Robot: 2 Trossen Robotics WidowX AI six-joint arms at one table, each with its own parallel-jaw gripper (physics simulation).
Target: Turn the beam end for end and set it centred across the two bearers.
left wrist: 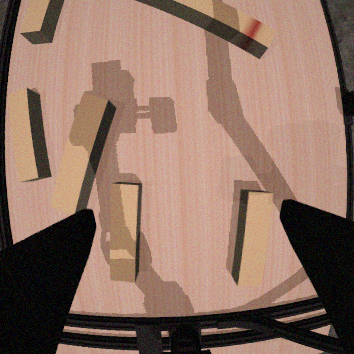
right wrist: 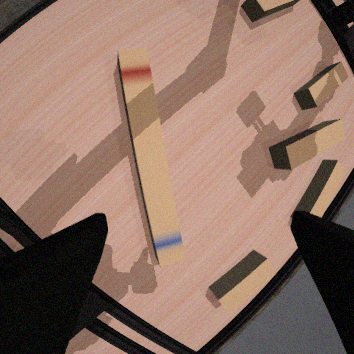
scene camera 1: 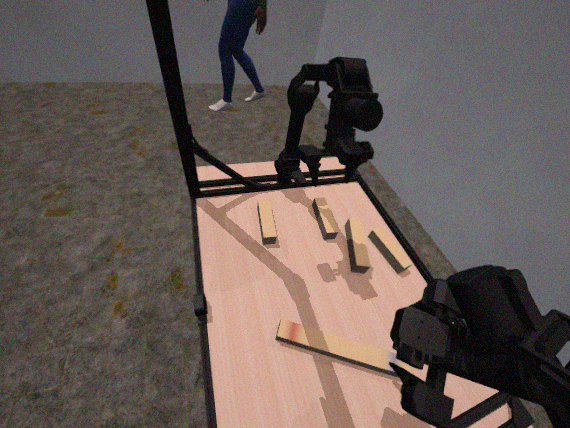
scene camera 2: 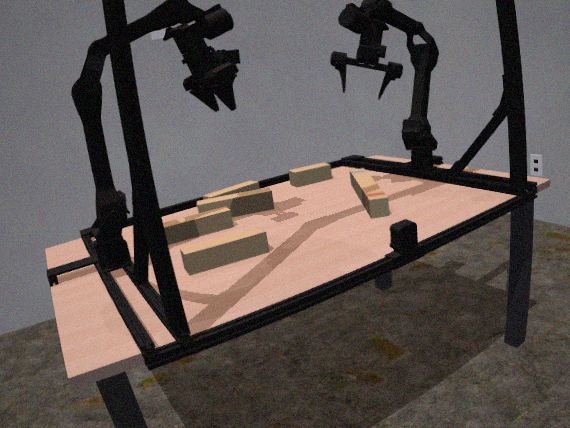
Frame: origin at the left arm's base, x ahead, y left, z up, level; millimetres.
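Seen in the pictures: left gripper, fingertip midpoint: point(left wrist: 188, 214) point(scene camera 1: 330, 184) point(scene camera 2: 225, 110); right gripper, fingertip midpoint: point(right wrist: 201, 222) point(scene camera 2: 361, 95); left arm's base, origin of the base link: point(left wrist: 184, 336) point(right wrist: 336, 17) point(scene camera 1: 283, 179) point(scene camera 2: 114, 265); right arm's base, origin of the base link: point(scene camera 2: 423, 169).
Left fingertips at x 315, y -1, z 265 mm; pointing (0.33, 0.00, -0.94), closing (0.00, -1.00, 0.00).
Offsets run from my left fingertips to a thing's top centre. "pt": to the spot under its first point.
The long pale beam @[339 mm ahead, 36 mm right, 240 mm down] point(scene camera 1: 345, 347) point(scene camera 2: 367, 192) point(left wrist: 225, 17) point(right wrist: 156, 175) lies flat on the table. Its red-banded end is at the left in scene camera 1, its blue-banded end at the right. Two roughly parallel blocks, apparently the bearers, lie apart from the beam: one @[107 mm back, 126 mm right, 240 mm down] point(scene camera 1: 266, 220) point(scene camera 2: 225, 245) point(left wrist: 255, 240) point(right wrist: 256, 11) and another @[83 mm back, 96 mm left, 240 mm down] point(scene camera 1: 324, 217) point(scene camera 2: 200, 222) point(left wrist: 125, 235) point(right wrist: 327, 87). My left gripper point(scene camera 2: 225, 109) point(left wrist: 188, 214) is open and empty, high above the table. My right gripper point(scene camera 2: 362, 96) point(right wrist: 201, 222) is open and empty, high above the table near the beam's blue-banded end.
Other loose blocks are a tilted one @[54 mm ahead, 164 mm left, 234 mm down] point(scene camera 1: 357, 245) point(left wrist: 75, 170), one beside it @[99 mm ahead, 280 mm left, 240 mm down] point(scene camera 1: 390, 251) point(left wrist: 25, 140), and one @[366 mm ahead, 268 mm left, 237 mm down] point(scene camera 2: 310, 175) point(right wrist: 245, 282) near the table's edge. Dark frame rails and a post @[pt 278 mm back, 363 mm right, 115 mm up] point(scene camera 1: 172, 90) point(scene camera 2: 132, 125) edge the table. A person point(scene camera 1: 235, 50) stands beyond.
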